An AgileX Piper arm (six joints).
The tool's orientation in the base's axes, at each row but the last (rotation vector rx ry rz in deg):
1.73 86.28 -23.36
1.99 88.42 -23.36
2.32 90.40 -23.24
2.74 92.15 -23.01
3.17 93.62 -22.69
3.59 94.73 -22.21
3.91 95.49 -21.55
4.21 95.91 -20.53
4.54 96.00 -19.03
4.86 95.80 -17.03
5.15 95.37 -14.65
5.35 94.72 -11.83
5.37 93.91 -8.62
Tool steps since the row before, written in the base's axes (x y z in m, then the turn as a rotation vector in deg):
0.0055 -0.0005 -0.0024 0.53 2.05 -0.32
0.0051 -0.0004 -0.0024 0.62 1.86 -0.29
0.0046 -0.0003 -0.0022 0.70 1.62 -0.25
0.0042 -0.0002 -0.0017 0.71 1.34 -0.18
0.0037 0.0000 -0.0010 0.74 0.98 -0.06
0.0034 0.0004 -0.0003 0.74 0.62 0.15
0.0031 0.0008 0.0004 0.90 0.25 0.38
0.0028 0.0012 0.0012 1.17 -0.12 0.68
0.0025 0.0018 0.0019 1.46 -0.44 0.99
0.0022 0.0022 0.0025 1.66 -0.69 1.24
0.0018 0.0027 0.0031 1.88 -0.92 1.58
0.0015 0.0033 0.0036 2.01 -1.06 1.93
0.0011 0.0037 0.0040 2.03 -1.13 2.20
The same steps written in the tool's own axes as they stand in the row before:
0.0025 0.0016 0.0052 -0.18 2.13 -0.07
0.0023 0.0016 0.0049 -0.17 1.97 0.07
0.0019 0.0015 0.0045 -0.16 1.76 0.22
0.0013 0.0013 0.0041 -0.17 1.49 0.30
0.0006 0.0012 0.0036 -0.22 1.13 0.43
-0.0002 0.0013 0.0032 -0.36 0.75 0.52
-0.0010 0.0015 0.0027 -0.54 0.39 0.76
-0.0018 0.0016 0.0022 -0.81 0.05 1.09
-0.0025 0.0020 0.0017 -1.11 -0.23 1.42
-0.0030 0.0023 0.0014 -1.35 -0.46 1.65
-0.0035 0.0026 0.0009 -1.69 -0.68 1.89
-0.0039 0.0032 0.0005 -2.04 -0.82 2.01
-0.0042 0.0037 0.0002 -2.31 -0.90 2.02

